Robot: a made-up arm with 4 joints.
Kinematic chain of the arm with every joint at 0, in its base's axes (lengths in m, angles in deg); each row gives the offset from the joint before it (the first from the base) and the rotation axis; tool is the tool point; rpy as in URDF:
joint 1: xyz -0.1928 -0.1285 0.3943 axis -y
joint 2: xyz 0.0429 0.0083 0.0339 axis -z
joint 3: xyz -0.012 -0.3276 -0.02 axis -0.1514 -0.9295 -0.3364
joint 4: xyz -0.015 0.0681 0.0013 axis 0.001 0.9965 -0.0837
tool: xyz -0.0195 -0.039 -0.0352 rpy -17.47 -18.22 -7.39
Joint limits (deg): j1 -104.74..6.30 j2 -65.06..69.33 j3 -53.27..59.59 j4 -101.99..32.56
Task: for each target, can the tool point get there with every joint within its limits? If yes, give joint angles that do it. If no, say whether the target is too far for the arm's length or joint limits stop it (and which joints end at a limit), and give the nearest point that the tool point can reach.
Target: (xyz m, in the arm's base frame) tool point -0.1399 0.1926 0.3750
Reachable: no: joint limits stop it (at a limit: joint 1, joint 2, joint 4) | nearest point -0.1199 -0.1625 0.6459 | short by 0.447 m
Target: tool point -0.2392 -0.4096 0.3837
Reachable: yes | joints -13.85 7.99 1.37 -1.72
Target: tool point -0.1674 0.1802 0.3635
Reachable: no: joint limits stop it (at a limit: joint 1, joint 2, joint 4) | nearest point -0.4469 -0.1664 0.3596 | short by 0.445 m
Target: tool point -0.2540 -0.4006 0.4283
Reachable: yes | joints -50.65 14.73 5.24 -13.11
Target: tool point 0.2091 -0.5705 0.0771
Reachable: no: too far | nearest point 0.0251 -0.3452 0.2223 | short by 0.325 m
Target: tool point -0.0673 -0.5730 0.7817
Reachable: no: too far | nearest point -0.1352 -0.3521 0.5721 | short by 0.312 m
